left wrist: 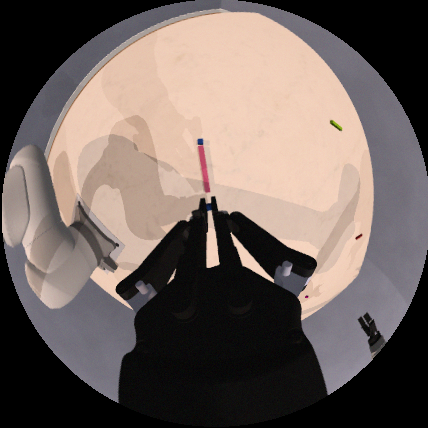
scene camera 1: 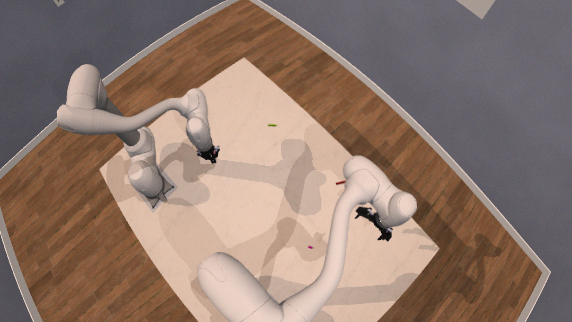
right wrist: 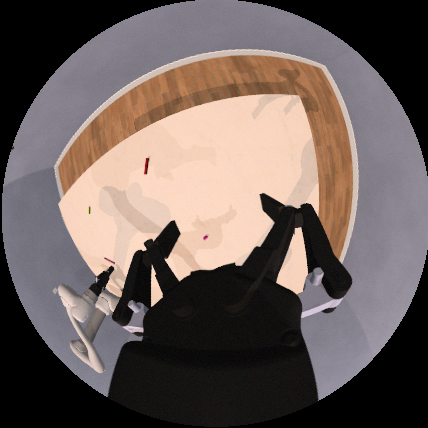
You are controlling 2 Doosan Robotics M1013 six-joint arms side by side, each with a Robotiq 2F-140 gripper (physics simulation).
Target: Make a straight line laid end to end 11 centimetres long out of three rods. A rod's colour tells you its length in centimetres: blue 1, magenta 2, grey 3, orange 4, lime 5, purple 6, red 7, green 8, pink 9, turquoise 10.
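Places are measured from the left arm's base along level axes (x back, y left, z down), in millimetres.
Pixels of known places: left gripper, fingertip midpoint: [left wrist: 208, 204] [scene camera 1: 214, 161] [right wrist: 112, 266]; right gripper, fingertip midpoint: [left wrist: 361, 315] [scene camera 1: 368, 227] [right wrist: 217, 214]; left arm's base, link origin: [left wrist: 90, 239] [scene camera 1: 154, 187].
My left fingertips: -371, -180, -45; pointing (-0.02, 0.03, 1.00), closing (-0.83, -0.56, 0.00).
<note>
Ahead of a thing's pixels: the offset from my left fingertips to its middle, as dx, dy, dz.
My left gripper [scene camera 1: 212, 157] [left wrist: 208, 204] is shut on a small blue rod @[+2, -3, -1] [left wrist: 209, 206]. The held rod shows just beyond the near end of the pink rod @[-33, +49, +40] [left wrist: 204, 169] [right wrist: 109, 260], with a narrow gap between them in the left wrist view; I cannot tell its height. A second blue rod @[-64, +92, +40] [left wrist: 200, 142] lies at the pink rod's far end, roughly in line with it. In scene camera 1 the pink rod does not show clearly. My right gripper [scene camera 1: 372, 226] [right wrist: 217, 214] is wide open and empty, over the right part of the table.
A lime rod @[-403, -71, +40] [scene camera 1: 272, 125] [left wrist: 336, 125] [right wrist: 89, 210], a red rod @[-407, -603, +40] [scene camera 1: 340, 183] [left wrist: 359, 236] [right wrist: 146, 166] and a magenta rod @[-14, -711, +40] [scene camera 1: 310, 247] [left wrist: 306, 297] [right wrist: 205, 237] lie apart on the pale table top. The left arm's base stands at the left. The right arm reaches over the lower right.
</note>
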